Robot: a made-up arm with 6 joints.
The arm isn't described. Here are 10 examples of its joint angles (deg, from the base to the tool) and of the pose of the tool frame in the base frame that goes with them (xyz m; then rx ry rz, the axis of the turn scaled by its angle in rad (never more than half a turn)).
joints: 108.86 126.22 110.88 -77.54 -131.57 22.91
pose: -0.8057 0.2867 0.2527 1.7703 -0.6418 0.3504
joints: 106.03 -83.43 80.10 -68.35 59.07 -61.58
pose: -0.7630 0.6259 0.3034 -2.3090 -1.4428 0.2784
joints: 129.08 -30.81 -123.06 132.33 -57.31 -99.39
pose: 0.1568 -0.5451 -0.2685 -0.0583 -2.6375 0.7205
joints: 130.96 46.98 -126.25 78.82 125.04 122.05
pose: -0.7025 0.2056 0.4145 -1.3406 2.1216 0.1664
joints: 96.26 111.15 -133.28 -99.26 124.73 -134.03
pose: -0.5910 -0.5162 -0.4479 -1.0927 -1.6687 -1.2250
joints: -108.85 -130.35 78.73 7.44 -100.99 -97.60
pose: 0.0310 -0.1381 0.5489 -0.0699 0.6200 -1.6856
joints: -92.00 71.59 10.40 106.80 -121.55 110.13
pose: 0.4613 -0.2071 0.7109 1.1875 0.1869 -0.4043
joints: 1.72 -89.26 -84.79 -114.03 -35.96 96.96
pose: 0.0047 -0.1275 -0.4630 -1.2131 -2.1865 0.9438
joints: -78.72 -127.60 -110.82 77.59 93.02 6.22
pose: 0.1018 -0.1956 0.1400 -0.2911 0.7050 -1.3134
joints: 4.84 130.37 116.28 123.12 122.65 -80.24
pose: 0.1459 0.8968 0.8380 -0.6002 1.4107 -1.5923
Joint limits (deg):
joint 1: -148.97..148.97
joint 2: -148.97..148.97
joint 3: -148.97..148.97
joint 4: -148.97..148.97
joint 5: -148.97..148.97
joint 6: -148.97..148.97
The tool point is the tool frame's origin. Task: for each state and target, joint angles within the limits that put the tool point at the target. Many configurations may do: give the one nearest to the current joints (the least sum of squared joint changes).
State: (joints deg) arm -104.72 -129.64 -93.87 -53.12 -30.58 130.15
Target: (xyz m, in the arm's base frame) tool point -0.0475 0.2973 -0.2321
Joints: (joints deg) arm -126.19 -102.63 -114.07 -65.08 -52.95 134.22
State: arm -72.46 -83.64 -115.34 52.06 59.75 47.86
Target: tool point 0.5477 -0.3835 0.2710
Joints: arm -117.51 -48.69 -118.35 46.68 89.55 55.39
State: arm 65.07 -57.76 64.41 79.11 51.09 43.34
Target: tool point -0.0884 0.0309 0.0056
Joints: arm 68.48 -24.70 85.52 115.74 65.32 34.47
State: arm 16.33 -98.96 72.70 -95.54 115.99 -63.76
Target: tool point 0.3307 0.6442 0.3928
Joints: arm 29.20 -85.72 112.73 -66.99 133.48 -34.19
